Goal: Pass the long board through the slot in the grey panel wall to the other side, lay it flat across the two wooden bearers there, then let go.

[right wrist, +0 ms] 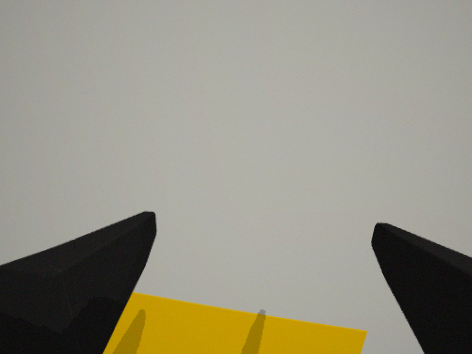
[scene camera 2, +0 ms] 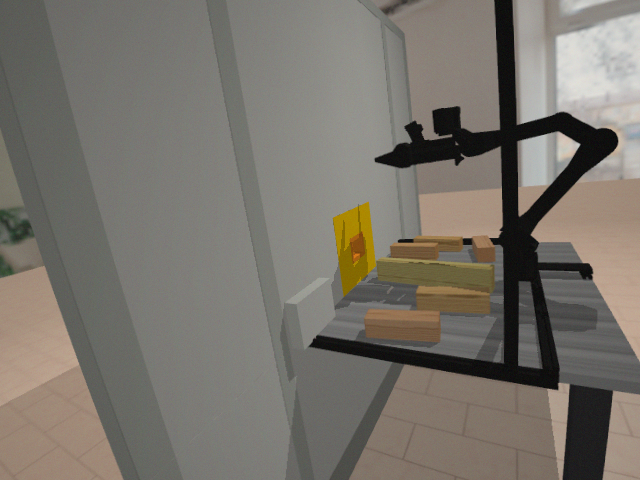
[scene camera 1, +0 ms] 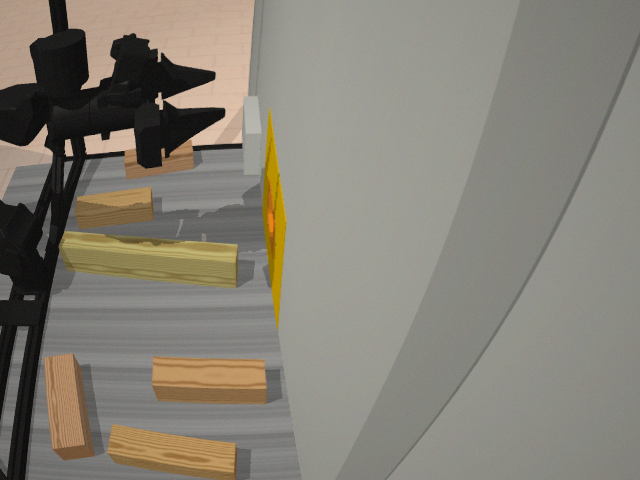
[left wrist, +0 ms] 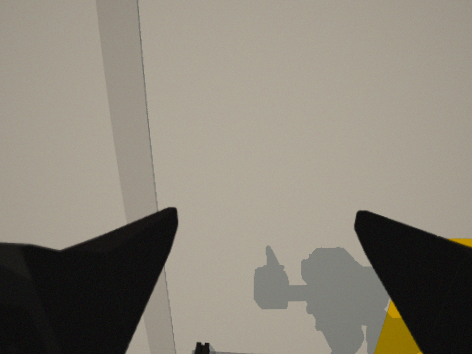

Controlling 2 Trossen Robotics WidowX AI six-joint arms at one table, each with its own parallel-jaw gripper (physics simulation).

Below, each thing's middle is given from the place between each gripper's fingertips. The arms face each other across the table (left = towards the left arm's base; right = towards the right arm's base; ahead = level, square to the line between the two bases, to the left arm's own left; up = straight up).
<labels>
Now: the grey block point(scene camera 2: 308, 312) 640 mm behind my left hand, 280 mm below it and 170 mm to the right of it.
My right gripper is now 350 mm past the grey block, 110 mm to the right of it and 310 mm above it.
</labels>
